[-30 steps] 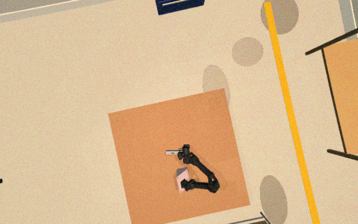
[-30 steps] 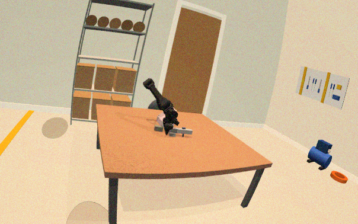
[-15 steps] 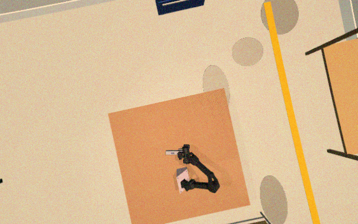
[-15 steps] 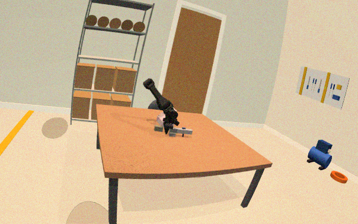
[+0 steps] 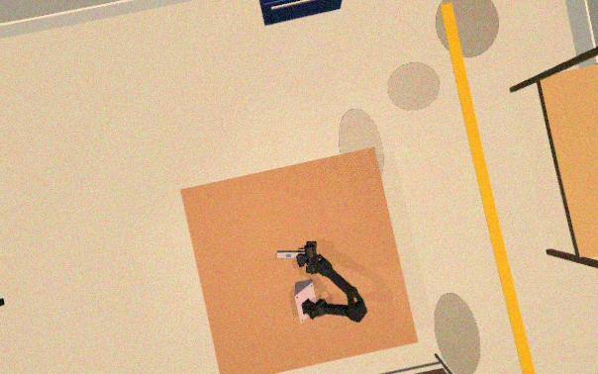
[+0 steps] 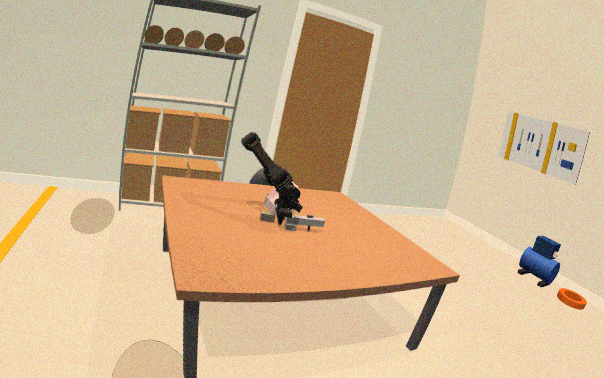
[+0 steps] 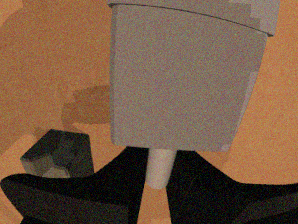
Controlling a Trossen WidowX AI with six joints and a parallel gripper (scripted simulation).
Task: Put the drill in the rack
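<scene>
My gripper tip is now 50 mm to the right of the drill, 30 mm below it and 10 mm short of it. Also, from my gripper tip: dark key knob: 140 mm to the left, 40 mm above, 30 mm ahead; then dark grey rack: 90 mm behind, 40 mm to the right; then block: 110 mm to the left, 30 mm above, 20 mm ahead.
</scene>
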